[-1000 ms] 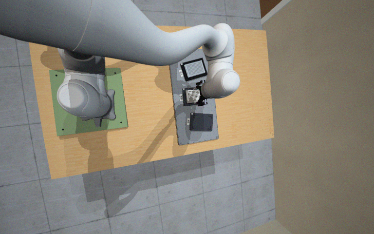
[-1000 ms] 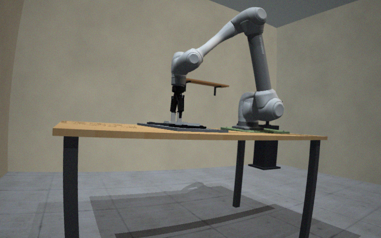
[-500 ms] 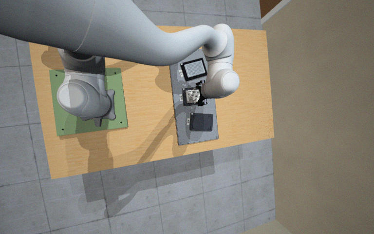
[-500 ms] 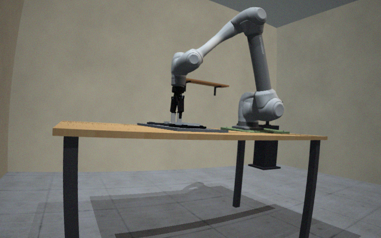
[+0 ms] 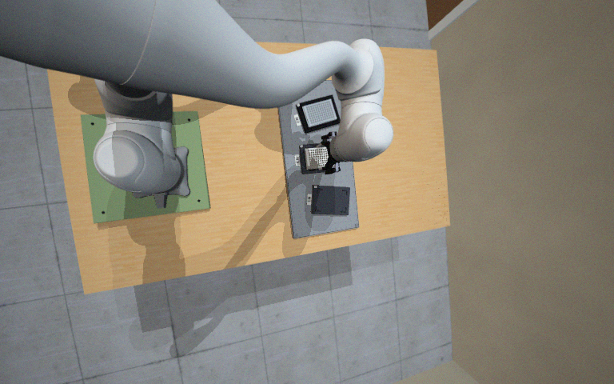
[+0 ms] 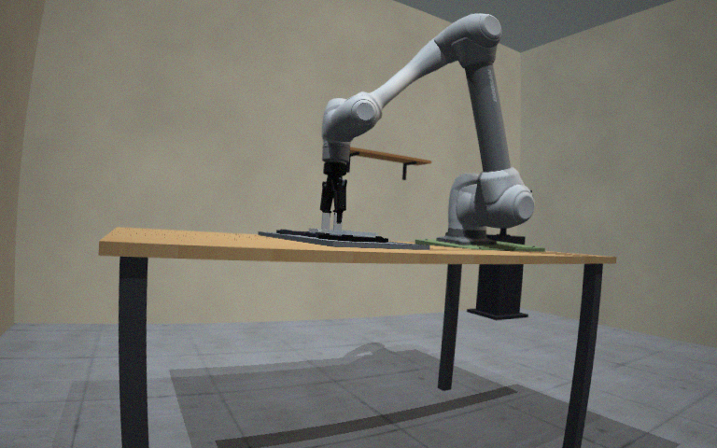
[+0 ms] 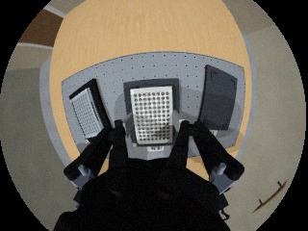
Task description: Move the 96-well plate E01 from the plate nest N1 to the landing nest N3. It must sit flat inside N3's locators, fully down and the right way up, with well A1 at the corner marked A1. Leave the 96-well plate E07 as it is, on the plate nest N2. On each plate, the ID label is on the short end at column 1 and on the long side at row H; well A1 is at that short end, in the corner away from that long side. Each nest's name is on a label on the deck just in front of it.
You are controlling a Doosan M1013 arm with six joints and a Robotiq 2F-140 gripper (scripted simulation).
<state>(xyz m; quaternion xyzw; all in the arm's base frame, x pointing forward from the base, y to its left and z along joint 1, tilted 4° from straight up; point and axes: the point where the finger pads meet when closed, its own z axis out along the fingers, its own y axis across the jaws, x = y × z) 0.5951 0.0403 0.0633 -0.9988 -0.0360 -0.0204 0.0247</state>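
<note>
Now: the 96-well plate 20 mm below my hand. From my hand the other things lie so: label 50 mm behind, 170 mm to the right, 40 mm below; nest 40 mm below.
</note>
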